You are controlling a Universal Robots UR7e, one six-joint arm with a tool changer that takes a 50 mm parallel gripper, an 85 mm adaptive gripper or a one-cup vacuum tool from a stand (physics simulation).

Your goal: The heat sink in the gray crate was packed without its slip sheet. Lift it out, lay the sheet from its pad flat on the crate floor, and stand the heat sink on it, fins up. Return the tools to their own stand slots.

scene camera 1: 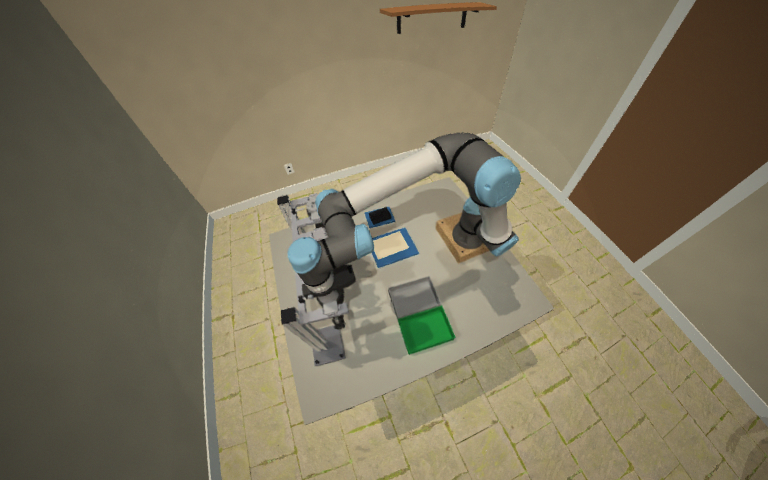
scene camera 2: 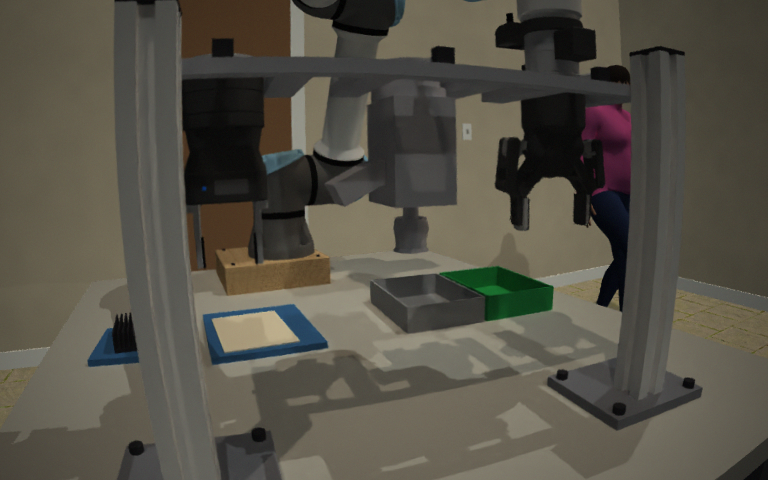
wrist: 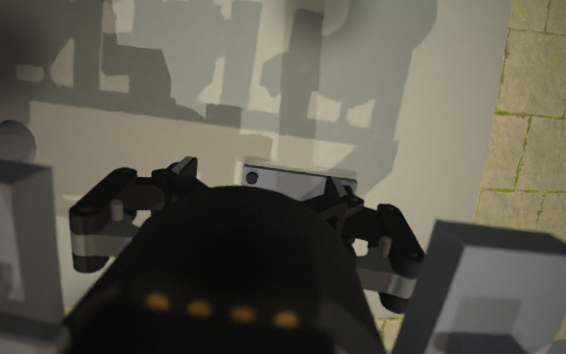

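Seen in the pictures: arm's base, link origin: (scene camera 1: 468, 235) (scene camera 2: 281, 253).
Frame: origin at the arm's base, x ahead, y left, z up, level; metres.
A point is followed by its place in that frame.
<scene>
The adaptive gripper (scene camera 2: 551, 212) (wrist: 262, 177) is on the arm at the right end of the tool stand (scene camera 2: 339, 67) {x 0.731, y 0.024, z 0.275 m}, its fingers apart with nothing between them. Its body is at the crossbar's height, between two slot arms; whether it rests in the slot is unclear. The black heat sink (scene camera 1: 380, 215) {x 0.379, y -0.239, z -0.023 m} (scene camera 2: 123, 332) {x 0.427, y -0.252, z -0.021 m} is fins up on the small blue pad (scene camera 2: 113, 356) {x 0.446, y -0.267, z -0.049 m}, partly hidden by a post. The cream slip sheet (scene camera 1: 390, 245) {x 0.365, y -0.061, z -0.047 m} (scene camera 2: 254, 330) {x 0.377, y -0.062, z -0.047 m} lies flat on the larger blue pad (scene camera 1: 412, 249) {x 0.267, y -0.016, z -0.049 m} (scene camera 2: 308, 333) {x 0.404, y 0.019, z -0.049 m}. The gray crate (scene camera 1: 416, 295) {x 0.309, y 0.213, z -0.056 m} (scene camera 2: 447, 314) {x 0.418, y 0.236, z -0.037 m} holds no visible object.
The parallel gripper (scene camera 2: 226, 141) hangs at the stand's left and the vacuum tool (scene camera 2: 412, 147) {x 0.671, y 0.100, z 0.214 m} in its middle. A green crate (scene camera 1: 433, 325) {x 0.275, y 0.355, z -0.057 m} (scene camera 2: 526, 300) {x 0.405, y 0.387, z -0.034 m} adjoins the gray one. The stand's right post (scene camera 2: 656, 226) {x 0.746, y 0.330, z 0.140 m} is near the gripper. A person (scene camera 2: 608, 152) stands behind.
</scene>
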